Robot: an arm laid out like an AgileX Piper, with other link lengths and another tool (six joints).
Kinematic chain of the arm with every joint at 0, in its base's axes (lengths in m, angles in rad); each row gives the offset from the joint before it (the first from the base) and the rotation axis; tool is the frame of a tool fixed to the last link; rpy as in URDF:
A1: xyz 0 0 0.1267 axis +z
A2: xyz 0 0 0 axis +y
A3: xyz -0.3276 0 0.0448 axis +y
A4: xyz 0.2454 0 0.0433 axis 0.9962 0 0.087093
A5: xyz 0 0 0 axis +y
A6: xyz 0.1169 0 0.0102 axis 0.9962 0 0.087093
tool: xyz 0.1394 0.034 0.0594 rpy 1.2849 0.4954 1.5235
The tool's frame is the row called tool.
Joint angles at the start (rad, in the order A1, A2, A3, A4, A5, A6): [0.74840, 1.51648, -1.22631, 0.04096, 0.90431, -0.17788]
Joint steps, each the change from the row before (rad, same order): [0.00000, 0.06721, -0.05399, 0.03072, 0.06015, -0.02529]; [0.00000, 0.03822, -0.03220, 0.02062, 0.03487, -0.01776]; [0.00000, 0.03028, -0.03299, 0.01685, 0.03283, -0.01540]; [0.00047, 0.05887, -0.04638, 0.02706, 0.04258, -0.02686]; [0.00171, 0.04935, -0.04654, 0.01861, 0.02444, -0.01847]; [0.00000, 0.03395, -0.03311, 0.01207, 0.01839, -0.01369]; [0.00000, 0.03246, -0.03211, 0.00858, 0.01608, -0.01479]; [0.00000, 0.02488, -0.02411, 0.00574, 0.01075, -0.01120]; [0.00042, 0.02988, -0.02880, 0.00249, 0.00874, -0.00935]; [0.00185, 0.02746, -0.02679, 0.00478, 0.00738, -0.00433]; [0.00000, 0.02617, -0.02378, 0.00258, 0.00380, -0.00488]
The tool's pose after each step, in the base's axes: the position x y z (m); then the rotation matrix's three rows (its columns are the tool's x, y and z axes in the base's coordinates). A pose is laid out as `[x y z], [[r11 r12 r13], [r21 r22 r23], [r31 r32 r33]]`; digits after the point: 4 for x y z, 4 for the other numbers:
[0.2786 0.3357 0.1983], [[-0.9649 0.0625 0.2551], [0.1804 0.8636 0.4707], [-0.1908 0.5002 -0.8446]]
[0.2768 0.3412 0.1904], [[-0.9742 0.0687 0.2151], [0.1632 0.8727 0.4602], [-0.1561 0.4834 -0.8614]]
[0.2756 0.3461 0.1863], [[-0.9805 0.0704 0.1834], [0.1480 0.8787 0.4538], [-0.1292 0.4721 -0.8720]]
[0.2738 0.3548 0.1740], [[-0.9893 0.0720 0.1269], [0.1211 0.8901 0.4393], [-0.0813 0.4500 -0.8893]]
[0.2759 0.3648 0.1671], [[-0.9933 0.0678 0.0939], [0.1023 0.8942 0.4357], [-0.0545 0.4424 -0.8952]]
[0.2775 0.3710 0.1622], [[-0.9954 0.0642 0.0713], [0.0889 0.8972 0.4325], [-0.0362 0.4369 -0.8988]]
[0.2796 0.3767 0.1574], [[-0.9970 0.0569 0.0521], [0.0738 0.9004 0.4288], [-0.0225 0.4313 -0.9019]]
[0.2814 0.3810 0.1535], [[-0.9980 0.0508 0.0386], [0.0625 0.9026 0.4259], [-0.0132 0.4275 -0.9039]]
[0.2850 0.3861 0.1485], [[-0.9986 0.0442 0.0282], [0.0520 0.9051 0.4219], [-0.0069 0.4228 -0.9062]]
[0.2877 0.3917 0.1441], [[-0.9990 0.0420 0.0182], [0.0458 0.9062 0.4204], [0.0012 0.4208 -0.9072]]
[0.2914 0.3963 0.1392], [[-0.9991 0.0398 0.0115], [0.0410 0.9073 0.4184], [0.0062 0.4185 -0.9082]]

